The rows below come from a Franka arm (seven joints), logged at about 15 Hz.
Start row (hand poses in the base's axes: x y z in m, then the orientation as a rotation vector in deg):
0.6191 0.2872 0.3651 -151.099 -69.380 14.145
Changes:
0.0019 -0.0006 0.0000 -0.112 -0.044 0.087
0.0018 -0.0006 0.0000 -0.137 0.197 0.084
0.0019 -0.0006 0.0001 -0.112 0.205 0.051
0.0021 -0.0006 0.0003 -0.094 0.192 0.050
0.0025 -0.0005 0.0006 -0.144 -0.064 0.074
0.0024 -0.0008 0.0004 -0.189 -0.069 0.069
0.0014 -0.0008 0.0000 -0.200 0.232 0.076
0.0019 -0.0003 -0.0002 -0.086 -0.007 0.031
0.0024 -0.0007 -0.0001 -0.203 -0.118 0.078
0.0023 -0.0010 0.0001 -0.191 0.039 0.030
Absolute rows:
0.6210 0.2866 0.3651 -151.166 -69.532 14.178
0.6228 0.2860 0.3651 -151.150 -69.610 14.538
0.6247 0.2854 0.3652 -151.127 -69.636 14.886
0.6268 0.2848 0.3655 -151.094 -69.661 15.205
0.6293 0.2843 0.3661 -151.205 -69.807 15.233
0.6317 0.2835 0.3665 -151.359 -69.956 15.284
0.6331 0.2827 0.3665 -151.382 -70.024 15.732
0.6350 0.2824 0.3663 -151.441 -70.084 15.787
0.6374 0.2817 0.3662 -151.624 -70.262 15.787
0.6397 0.2807 0.3663 -151.751 -70.325 15.973

